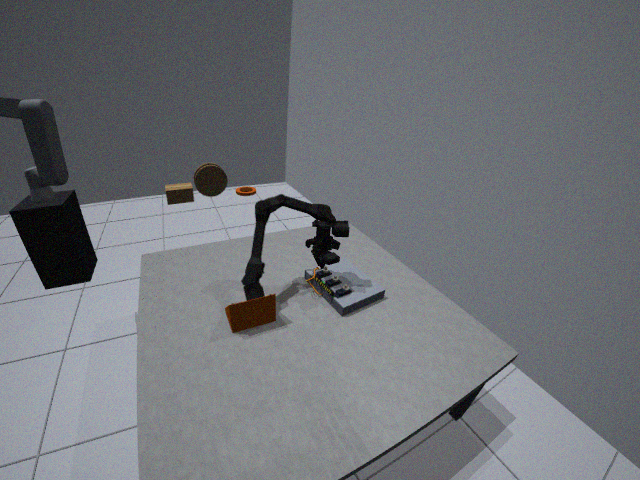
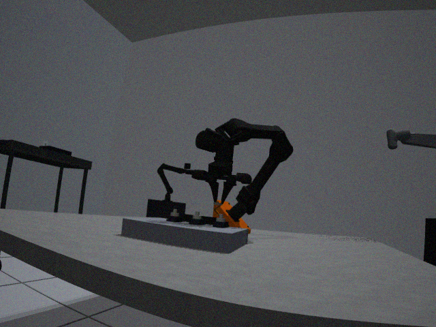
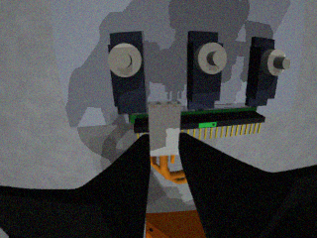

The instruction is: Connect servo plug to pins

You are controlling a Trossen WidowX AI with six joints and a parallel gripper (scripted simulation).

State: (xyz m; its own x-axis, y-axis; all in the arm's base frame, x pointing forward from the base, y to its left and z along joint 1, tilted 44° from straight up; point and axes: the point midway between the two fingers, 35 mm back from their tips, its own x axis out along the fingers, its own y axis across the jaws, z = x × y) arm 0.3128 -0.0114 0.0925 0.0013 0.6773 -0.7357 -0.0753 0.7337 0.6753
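Now: the green band 5 cm to the right of my gripper tip, 4 cm below it and 1 cm behind it. Also, from my gripper tip: holder 15 cm ahead, 9 cm below, 3 cm to the right.
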